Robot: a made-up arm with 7 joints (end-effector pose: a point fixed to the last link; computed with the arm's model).
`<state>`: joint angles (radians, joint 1 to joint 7).
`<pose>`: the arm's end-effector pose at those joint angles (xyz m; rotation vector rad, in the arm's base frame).
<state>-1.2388 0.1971 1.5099 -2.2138 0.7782 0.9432 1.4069</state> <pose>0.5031 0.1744 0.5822 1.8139 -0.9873 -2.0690</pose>
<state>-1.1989 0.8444 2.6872 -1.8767 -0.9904 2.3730 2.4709</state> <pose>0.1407 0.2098 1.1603 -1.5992 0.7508 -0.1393</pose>
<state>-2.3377 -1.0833 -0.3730 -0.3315 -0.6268 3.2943 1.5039</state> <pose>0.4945 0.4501 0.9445 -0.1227 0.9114 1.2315</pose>
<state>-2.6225 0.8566 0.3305 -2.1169 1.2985 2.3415 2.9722</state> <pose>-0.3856 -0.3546 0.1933 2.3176 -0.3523 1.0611</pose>
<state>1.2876 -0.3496 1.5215 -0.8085 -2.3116 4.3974 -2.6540</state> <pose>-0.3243 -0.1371 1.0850 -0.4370 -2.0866 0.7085</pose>
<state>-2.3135 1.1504 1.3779 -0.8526 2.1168 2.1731 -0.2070</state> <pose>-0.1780 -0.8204 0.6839 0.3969 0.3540 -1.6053</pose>
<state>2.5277 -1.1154 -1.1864 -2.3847 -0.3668 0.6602 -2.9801</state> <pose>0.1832 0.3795 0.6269 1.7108 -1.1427 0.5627</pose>
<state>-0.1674 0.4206 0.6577 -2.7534 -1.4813 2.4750 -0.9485</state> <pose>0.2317 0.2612 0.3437 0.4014 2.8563 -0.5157</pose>
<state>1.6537 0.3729 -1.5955 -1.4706 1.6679 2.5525 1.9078</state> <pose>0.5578 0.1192 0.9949 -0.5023 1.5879 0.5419</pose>
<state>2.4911 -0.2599 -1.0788 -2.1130 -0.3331 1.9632 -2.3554</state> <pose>0.1284 0.5730 0.7674 -1.1595 2.8484 -0.0667</pose>
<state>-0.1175 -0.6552 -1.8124 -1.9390 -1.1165 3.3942 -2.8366</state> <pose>-0.2823 -0.4901 0.7595 1.2922 1.4269 -1.1331</pose>
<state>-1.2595 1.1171 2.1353 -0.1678 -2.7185 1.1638 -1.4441</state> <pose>0.2907 -0.7441 0.9110 2.7514 0.0533 -0.7430</pose>
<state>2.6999 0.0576 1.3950 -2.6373 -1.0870 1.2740 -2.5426</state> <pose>-0.2592 -0.3229 0.4185 -1.3954 -0.7283 -0.1366</pose>
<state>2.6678 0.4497 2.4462 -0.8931 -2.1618 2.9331 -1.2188</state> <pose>-0.0358 -0.2049 1.2644 0.6301 0.2108 -1.2979</pose>
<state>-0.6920 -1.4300 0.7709 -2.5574 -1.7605 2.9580 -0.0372</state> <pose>0.2404 0.2602 0.7178 0.5344 1.0098 0.1697</pose>
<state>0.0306 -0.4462 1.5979 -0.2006 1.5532 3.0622 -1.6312</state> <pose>-0.2436 0.0790 1.2738 0.2842 -0.5638 -1.5812</pose>
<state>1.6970 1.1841 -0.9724 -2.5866 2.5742 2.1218 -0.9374</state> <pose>0.3455 0.0456 0.2982 -2.6336 0.4445 -0.5468</pose>
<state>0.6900 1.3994 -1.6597 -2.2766 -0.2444 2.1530 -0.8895</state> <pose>0.4596 -0.3779 0.5692 1.7698 -0.0429 -1.5060</pose>
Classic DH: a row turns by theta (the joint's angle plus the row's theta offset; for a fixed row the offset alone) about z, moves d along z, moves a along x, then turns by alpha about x. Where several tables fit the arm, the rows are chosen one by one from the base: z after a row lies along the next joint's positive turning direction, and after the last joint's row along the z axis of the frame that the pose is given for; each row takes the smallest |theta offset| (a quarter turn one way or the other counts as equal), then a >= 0, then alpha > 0; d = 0 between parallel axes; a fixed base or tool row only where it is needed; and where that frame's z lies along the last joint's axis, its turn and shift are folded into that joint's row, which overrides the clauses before.
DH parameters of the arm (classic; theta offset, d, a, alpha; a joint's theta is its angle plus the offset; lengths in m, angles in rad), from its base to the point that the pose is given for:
joint 1: 0 0.5121 0 -1.5708
joint 2: 0 0 0 1.5708
joint 3: 0 0.3448 0.0883 1.5708
joint 4: 0 0 -0.0918 -1.5708
joint 5: 0 0.4274 0 1.5708
joint 6: 0 0 0.1139 1.5708
joint 7: 0 0 0 0

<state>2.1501 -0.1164 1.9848 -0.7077 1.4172 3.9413 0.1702</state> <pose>-0.1507 -0.2188 1.1800 -0.9557 -0.4397 2.0722</pose>
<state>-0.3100 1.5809 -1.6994 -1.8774 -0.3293 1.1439 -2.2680</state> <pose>0.0358 -0.6435 0.6030 -1.4122 0.4653 1.3254</pose>
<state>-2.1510 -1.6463 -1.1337 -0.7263 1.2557 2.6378 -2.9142</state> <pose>0.1585 0.8387 0.5008 -0.7135 -0.5383 -1.1362</pose>
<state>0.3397 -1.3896 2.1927 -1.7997 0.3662 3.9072 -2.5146</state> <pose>-0.5726 0.2175 0.3461 -2.0311 0.4823 1.5298</pose>
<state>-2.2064 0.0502 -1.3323 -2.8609 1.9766 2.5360 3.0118</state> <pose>-0.2191 0.1911 0.4002 1.1537 -2.1397 -0.0451</pose>
